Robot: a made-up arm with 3 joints. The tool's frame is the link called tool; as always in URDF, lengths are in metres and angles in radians. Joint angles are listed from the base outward.
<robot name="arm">
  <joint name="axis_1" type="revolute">
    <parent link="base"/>
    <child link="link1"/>
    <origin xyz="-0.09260 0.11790 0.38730" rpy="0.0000 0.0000 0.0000"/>
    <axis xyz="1 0 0"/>
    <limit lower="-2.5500" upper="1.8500"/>
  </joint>
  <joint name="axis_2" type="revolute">
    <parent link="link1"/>
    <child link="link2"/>
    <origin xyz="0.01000 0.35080 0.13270" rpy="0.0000 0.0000 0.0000"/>
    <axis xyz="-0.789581 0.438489 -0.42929"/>
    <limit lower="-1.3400" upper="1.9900"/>
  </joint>
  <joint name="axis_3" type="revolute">
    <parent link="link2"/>
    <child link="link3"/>
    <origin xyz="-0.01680 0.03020 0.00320" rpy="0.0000 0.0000 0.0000"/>
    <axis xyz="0 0 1"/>
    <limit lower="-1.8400" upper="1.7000"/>
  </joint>
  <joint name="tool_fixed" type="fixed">
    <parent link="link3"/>
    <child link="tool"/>
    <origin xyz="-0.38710 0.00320 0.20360" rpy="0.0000 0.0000 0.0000"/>
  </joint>
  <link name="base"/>
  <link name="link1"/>
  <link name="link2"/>
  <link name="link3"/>
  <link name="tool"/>
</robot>
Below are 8 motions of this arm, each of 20 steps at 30 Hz.
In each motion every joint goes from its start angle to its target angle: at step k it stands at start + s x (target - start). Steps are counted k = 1, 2, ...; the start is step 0. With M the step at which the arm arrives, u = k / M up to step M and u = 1 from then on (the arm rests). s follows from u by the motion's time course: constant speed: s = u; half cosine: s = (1 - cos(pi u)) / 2; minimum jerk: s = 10 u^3 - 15 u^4 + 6 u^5.
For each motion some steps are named. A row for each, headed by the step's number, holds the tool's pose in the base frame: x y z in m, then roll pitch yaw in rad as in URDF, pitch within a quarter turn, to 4 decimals.
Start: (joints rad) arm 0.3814 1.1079 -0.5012
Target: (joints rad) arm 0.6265 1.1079 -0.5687
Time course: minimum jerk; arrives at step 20
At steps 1, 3, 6, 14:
1: -0.2013 0.8084 0.8166 -0.7428 0.0923 -0.9220
3: -0.2009 0.8060 0.8204 -0.7392 0.0961 -0.9229
6: -0.1990 0.7930 0.8409 -0.7197 0.1167 -0.9276
14: -0.1888 0.7196 0.9357 -0.6266 0.2215 -0.9471

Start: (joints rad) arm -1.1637 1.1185 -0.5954
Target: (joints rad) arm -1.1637 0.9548 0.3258
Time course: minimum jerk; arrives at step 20
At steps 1, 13, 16, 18, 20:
1: -0.1784 0.5377 -0.3104 -2.2418 -0.9910 -0.0855
13: -0.3098 0.7103 -0.0892 -1.8676 -0.2965 -0.4848
16: -0.3197 0.7321 -0.0207 -1.8404 -0.1231 -0.5184
18: -0.3208 0.7367 -0.0011 -1.8346 -0.0745 -0.5263
20: -0.3209 0.7375 0.0023 -1.8336 -0.0661 -0.5276

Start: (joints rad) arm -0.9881 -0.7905 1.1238
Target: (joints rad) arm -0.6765 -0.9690 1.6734
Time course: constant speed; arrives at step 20
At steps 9, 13, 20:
9: -0.0534 0.1169 0.4613 -0.1834 0.1468 1.8481
13: -0.0067 0.1213 0.4599 -0.2010 0.0822 1.9753
20: 0.0686 0.1430 0.4623 -0.2749 -0.0094 2.1983

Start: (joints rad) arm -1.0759 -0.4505 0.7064
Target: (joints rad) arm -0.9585 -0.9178 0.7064
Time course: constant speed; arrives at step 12
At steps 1, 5, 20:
1: -0.3635 0.2737 0.4493 -0.5319 0.4352 0.8915
5: -0.3410 0.2100 0.4400 -0.4113 0.3159 1.0287
20: -0.2899 0.1147 0.3945 -0.2574 0.0737 1.2242

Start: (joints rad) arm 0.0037 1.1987 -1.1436
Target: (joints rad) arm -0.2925 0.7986 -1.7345
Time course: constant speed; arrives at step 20
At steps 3, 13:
3: 0.0041 0.8858 0.2985 -0.7302 -0.8338 -1.4492
13: 0.0790 0.8611 0.2241 -0.2753 -0.9633 -1.8696

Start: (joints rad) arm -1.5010 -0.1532 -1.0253
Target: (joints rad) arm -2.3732 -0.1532 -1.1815
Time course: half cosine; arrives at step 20
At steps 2, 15, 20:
2: -0.3336 0.5154 -0.2666 -1.2736 -0.9492 -0.1801
15: -0.2907 -0.0279 -0.3893 -2.4602 -0.8323 0.8132
20: -0.2828 -0.1278 -0.3678 -2.5964 -0.7478 0.9233

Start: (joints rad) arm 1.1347 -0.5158 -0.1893
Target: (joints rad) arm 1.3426 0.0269 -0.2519
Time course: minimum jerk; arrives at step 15
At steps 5, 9, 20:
5: -0.5177 -0.0139 0.8016 1.5124 -0.0050 -0.1450
9: -0.4943 -0.0700 0.8883 1.3917 0.1528 -0.0885
20: -0.4695 -0.1038 0.9413 1.3127 0.2579 -0.0549

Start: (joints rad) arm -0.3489 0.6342 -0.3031
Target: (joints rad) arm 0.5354 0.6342 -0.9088
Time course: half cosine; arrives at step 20
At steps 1, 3, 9, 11, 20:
1: -0.3438 0.8708 0.4425 -0.8562 -0.1591 -0.5780
3: -0.3384 0.8735 0.4665 -0.8171 -0.1570 -0.6035
9: -0.2889 0.8627 0.6585 -0.5459 -0.0857 -0.8103
11: -0.2637 0.8395 0.7426 -0.4502 -0.0265 -0.8989
20: -0.1859 0.7162 0.9577 -0.2721 0.2018 -1.1253

